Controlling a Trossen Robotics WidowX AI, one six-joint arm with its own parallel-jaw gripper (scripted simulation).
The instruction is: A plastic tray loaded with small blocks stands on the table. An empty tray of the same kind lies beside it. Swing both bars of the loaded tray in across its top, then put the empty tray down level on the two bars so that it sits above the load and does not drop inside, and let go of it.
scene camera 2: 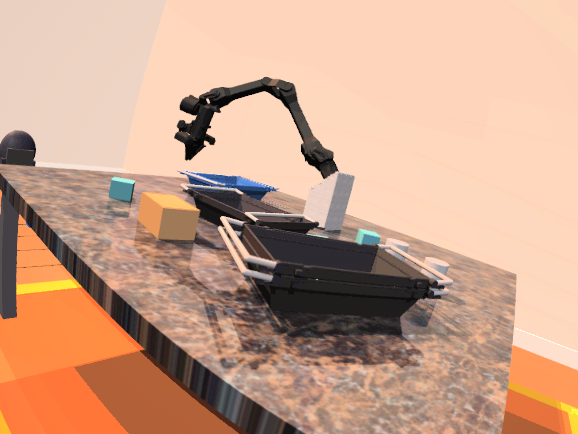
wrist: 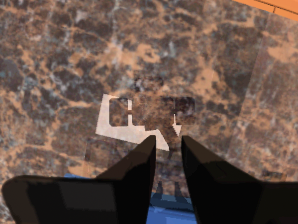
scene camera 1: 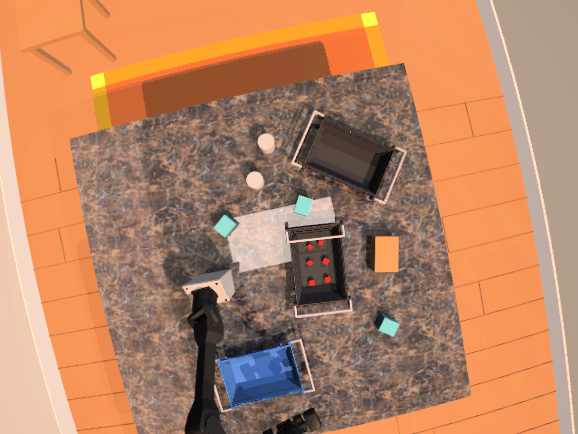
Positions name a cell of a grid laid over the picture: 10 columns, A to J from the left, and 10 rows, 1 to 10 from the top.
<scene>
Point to a blue tray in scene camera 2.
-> E5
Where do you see a blue tray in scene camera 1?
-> E9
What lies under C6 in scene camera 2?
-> An orange block.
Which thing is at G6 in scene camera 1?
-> An orange block.
</scene>
